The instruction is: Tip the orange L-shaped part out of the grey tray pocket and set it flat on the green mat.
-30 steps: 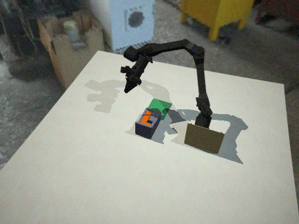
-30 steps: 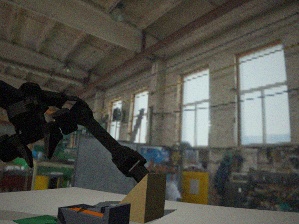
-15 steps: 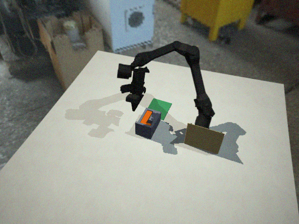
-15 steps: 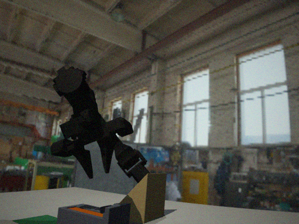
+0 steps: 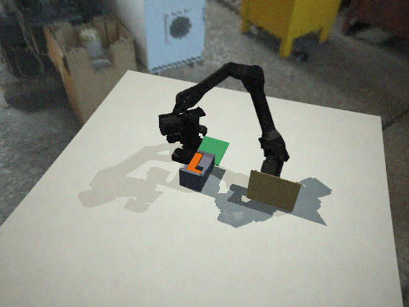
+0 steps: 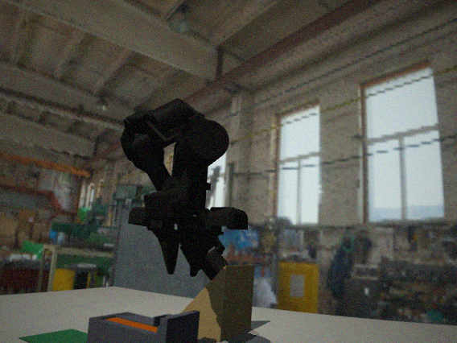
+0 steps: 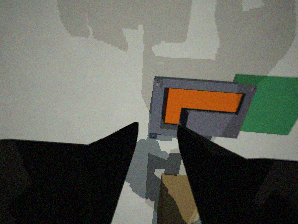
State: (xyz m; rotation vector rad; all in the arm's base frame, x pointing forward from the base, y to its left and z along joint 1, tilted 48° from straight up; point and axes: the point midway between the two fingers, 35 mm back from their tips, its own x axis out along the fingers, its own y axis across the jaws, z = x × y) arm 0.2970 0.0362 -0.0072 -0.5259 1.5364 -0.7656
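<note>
Now: the orange L-shaped part 100 mm below my gripper tip, 50 mm to the right of it and 10 mm behind it. Round my gripper tip: green mat: 220 mm to the right, 160 mm below, 30 mm behind.
</note>
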